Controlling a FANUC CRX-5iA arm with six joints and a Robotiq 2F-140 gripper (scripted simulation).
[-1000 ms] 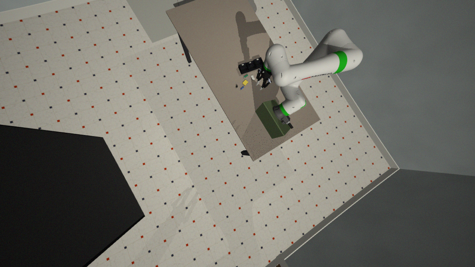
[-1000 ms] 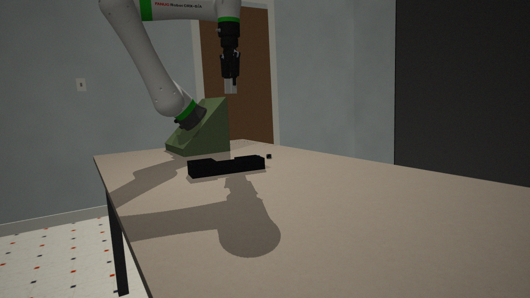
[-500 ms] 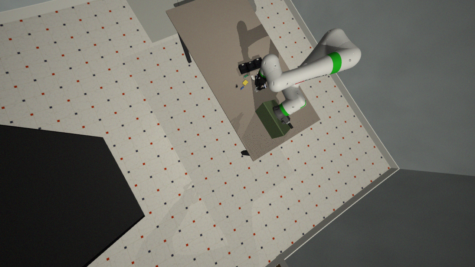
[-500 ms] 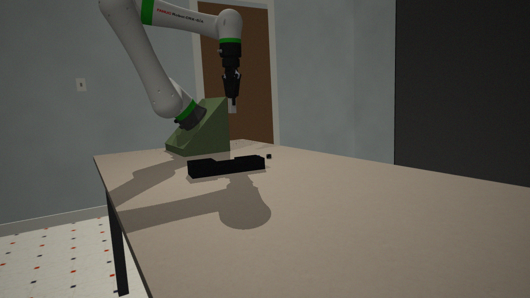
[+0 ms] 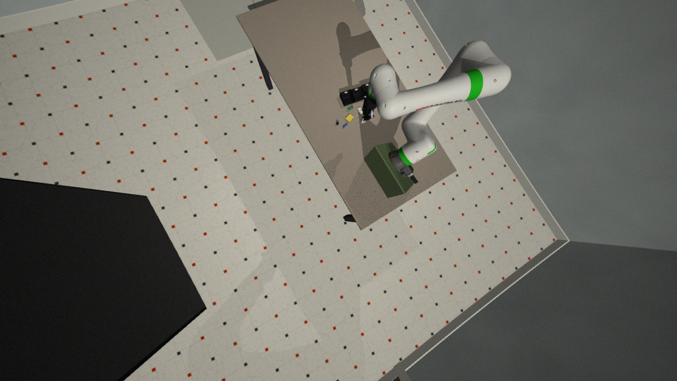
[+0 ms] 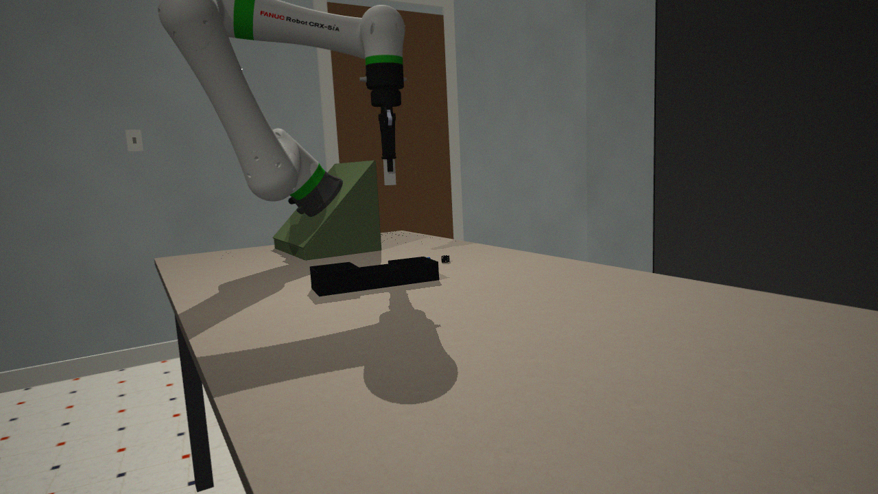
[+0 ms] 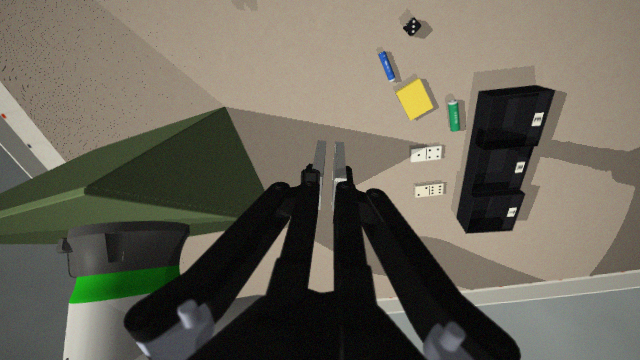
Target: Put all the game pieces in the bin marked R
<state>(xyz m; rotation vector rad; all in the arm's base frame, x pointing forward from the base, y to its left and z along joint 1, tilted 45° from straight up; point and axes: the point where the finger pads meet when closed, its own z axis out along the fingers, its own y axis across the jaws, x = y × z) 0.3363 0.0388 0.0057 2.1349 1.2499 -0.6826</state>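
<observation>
The bin R lies 220 mm ahead of my hand, 210 mm below it and 190 mm to the right of it. Round my hand: black die (220 mm below, 140 mm ahead, 60 mm to the left); yellow block (220 mm below, 120 mm ahead, 40 mm to the right); blue battery (220 mm below, 90 mm ahead, 20 mm to the left).
</observation>
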